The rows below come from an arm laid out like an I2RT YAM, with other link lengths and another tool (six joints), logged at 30 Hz.
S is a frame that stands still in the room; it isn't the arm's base.
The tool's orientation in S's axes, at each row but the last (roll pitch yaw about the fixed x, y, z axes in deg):
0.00 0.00 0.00
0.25 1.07 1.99
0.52 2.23 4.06
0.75 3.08 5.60
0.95 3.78 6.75
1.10 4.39 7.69
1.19 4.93 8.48
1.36 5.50 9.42
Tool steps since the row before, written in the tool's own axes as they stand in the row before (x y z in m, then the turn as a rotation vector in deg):
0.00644 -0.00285 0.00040 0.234 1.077 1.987
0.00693 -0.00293 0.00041 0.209 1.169 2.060
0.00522 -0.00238 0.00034 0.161 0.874 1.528
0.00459 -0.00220 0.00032 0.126 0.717 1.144
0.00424 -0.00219 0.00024 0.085 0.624 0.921
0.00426 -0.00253 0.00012 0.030 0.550 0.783
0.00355 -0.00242 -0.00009 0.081 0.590 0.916
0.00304 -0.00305 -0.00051 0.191 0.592 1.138
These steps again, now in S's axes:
0.00644 -0.00285 0.00040 0.234 1.077 1.987
0.00703 -0.00269 0.00027 0.207 1.168 2.061
0.00538 -0.00201 0.00012 0.159 0.874 1.528
0.00479 -0.00174 0.00004 0.118 0.717 1.145
0.00447 -0.00168 -0.00008 0.074 0.622 0.924
0.00455 -0.00194 -0.00025 0.018 0.542 0.789
0.00384 -0.00187 -0.00044 0.075 0.588 0.918
0.00343 -0.00251 -0.00087 0.204 0.606 1.128

